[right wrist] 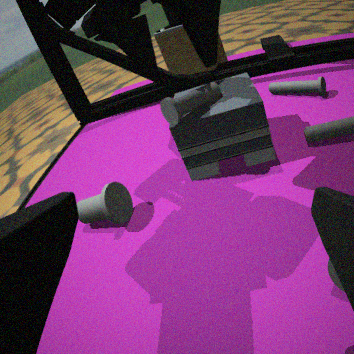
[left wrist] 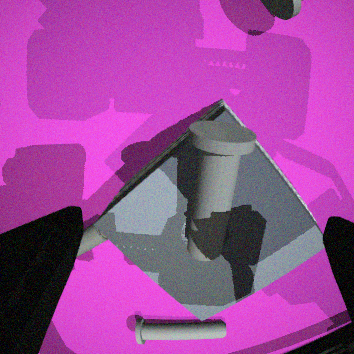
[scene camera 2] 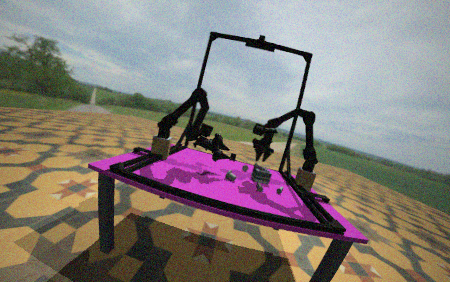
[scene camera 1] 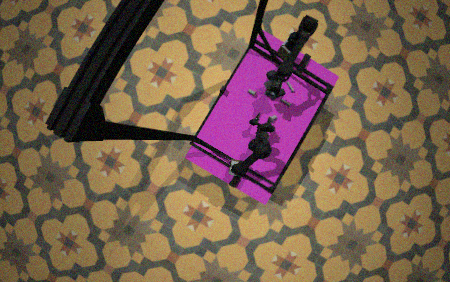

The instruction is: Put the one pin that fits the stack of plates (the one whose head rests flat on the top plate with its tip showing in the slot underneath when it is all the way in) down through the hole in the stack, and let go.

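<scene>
The grey plate stack (scene camera 2: 261, 175) (left wrist: 250, 175) (right wrist: 220, 122) stands on the table. A grey headed pin (left wrist: 217, 175) (right wrist: 197, 102) is tilted at its top plate, head raised well off the plate; whether its tip is inside the hole is hidden. No tip shows in the slot in the right wrist view. My left gripper (scene camera 1: 274, 93) (scene camera 2: 261, 158) (left wrist: 208, 225) is open above the stack, fingers on either side of the pin, not touching it. My right gripper (scene camera 1: 263, 121) (scene camera 2: 230, 153) (right wrist: 198, 203) is open and empty, away from the stack.
Loose: a slim pin (scene camera 1: 290, 86) (scene camera 2: 279, 190) (left wrist: 182, 330) (right wrist: 297, 87), a second pin (scene camera 1: 285, 103) (scene camera 2: 259, 187) (left wrist: 91, 242) (right wrist: 332, 131) beside the stack, a thick pin (scene camera 1: 252, 92) (scene camera 2: 245, 168) (right wrist: 115, 202), and one (scene camera 1: 272, 119) (scene camera 2: 230, 175) near my right gripper. Black rails edge the table.
</scene>
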